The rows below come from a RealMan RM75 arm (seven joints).
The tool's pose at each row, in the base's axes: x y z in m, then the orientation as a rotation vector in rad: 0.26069, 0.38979, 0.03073, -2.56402, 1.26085, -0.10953; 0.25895, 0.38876, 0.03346, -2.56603, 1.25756, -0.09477; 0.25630, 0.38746, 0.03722, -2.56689, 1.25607, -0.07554; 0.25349, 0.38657, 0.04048, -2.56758, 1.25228, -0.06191; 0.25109, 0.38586, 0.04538, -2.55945, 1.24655, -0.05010; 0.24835, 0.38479, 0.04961, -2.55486, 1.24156, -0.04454; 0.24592, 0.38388, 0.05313, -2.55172, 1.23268, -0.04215; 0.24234, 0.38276, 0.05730, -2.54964, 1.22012, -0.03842; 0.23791, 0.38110, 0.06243, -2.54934, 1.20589, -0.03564; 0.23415, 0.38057, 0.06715, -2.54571, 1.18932, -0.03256; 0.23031, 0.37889, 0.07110, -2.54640, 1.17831, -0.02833
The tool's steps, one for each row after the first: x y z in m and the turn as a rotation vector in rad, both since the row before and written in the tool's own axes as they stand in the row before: -0.00041, 0.00115, -0.00317, -0.00443, -0.00952, -0.00119; -0.00086, 0.00173, -0.00437, -0.00548, -0.01218, 0.00071; -0.00130, 0.00178, -0.00380, -0.00300, -0.00932, -0.00118; -0.00136, 0.00093, -0.00525, 0.00547, -0.01171, 0.00027; -0.00129, 0.00155, -0.00474, 0.00402, -0.00641, -0.00104; -0.00118, 0.00140, -0.00397, 0.00513, -0.00501, -0.00422; -0.00183, 0.00219, -0.00483, 0.00516, -0.00650, -0.00669; -0.00211, 0.00283, -0.00602, 0.00449, -0.00576, -0.00840; -0.00255, 0.00173, -0.00521, 0.00796, -0.00769, -0.00884; -0.00170, 0.00265, -0.00482, 0.00202, -0.00546, -0.00658
